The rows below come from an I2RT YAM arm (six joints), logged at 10 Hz.
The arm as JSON. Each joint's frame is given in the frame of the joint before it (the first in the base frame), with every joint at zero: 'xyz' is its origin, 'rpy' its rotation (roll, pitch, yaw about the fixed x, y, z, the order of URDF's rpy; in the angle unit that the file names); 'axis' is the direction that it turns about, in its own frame. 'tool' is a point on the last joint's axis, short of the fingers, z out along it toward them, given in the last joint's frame.
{
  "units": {
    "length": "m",
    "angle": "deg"
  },
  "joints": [
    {
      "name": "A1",
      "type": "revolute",
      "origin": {
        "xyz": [
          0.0,
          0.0,
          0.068
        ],
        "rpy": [
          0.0,
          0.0,
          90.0
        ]
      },
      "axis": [
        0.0,
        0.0,
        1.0
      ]
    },
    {
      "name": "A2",
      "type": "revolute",
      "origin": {
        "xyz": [
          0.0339,
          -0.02,
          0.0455
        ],
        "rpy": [
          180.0,
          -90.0,
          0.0
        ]
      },
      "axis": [
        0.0,
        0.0,
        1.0
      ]
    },
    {
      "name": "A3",
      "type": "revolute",
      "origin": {
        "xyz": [
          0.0,
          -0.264,
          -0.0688
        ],
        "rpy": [
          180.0,
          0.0,
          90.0
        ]
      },
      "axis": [
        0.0,
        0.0,
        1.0
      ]
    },
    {
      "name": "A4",
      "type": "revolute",
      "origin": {
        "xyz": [
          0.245,
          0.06,
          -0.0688
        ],
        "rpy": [
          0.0,
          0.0,
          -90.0
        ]
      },
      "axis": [
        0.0,
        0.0,
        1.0
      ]
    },
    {
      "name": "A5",
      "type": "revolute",
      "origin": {
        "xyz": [
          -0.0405,
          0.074,
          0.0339
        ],
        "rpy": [
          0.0,
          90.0,
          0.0
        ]
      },
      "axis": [
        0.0,
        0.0,
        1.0
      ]
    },
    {
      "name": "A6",
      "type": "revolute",
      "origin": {
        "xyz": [
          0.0,
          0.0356,
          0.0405
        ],
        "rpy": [
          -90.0,
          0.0,
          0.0
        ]
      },
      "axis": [
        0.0,
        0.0,
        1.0
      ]
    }
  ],
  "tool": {
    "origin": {
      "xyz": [
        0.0,
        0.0,
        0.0
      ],
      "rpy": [
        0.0,
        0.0,
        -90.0
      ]
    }
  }
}
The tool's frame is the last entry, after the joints.
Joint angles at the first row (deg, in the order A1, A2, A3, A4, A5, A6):
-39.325 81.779 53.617 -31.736 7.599 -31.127
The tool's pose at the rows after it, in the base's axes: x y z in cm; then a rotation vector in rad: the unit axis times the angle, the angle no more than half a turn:
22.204, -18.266, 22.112, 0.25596, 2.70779, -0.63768
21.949, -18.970, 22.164, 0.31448, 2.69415, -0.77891
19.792, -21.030, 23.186, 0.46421, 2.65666, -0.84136
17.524, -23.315, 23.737, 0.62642, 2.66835, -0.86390
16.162, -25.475, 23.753, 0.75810, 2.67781, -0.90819
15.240, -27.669, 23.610, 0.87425, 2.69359, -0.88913
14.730, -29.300, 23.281, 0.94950, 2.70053, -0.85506
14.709, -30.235, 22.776, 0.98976, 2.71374, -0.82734
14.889, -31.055, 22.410, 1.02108, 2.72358, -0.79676
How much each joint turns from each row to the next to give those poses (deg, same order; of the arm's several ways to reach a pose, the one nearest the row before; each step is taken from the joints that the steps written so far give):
1.182 0.802 1.174 0.943 2.950 0.809
-0.749 0.020 -0.527 2.687 5.496 -0.125
-5.827 -1.501 0.536 0.197 0.554 0.153
-6.323 0.723 2.155 -2.528 0.262 0.370
-4.400 2.547 2.402 -0.713 1.815 0.365
-3.651 3.861 3.786 -2.130 -0.061 1.110
-2.310 3.286 2.936 -1.399 -0.763 0.985
-0.820 2.522 1.838 -0.959 -0.252 0.853
-0.411 2.381 2.079 -1.189 -0.403 0.958

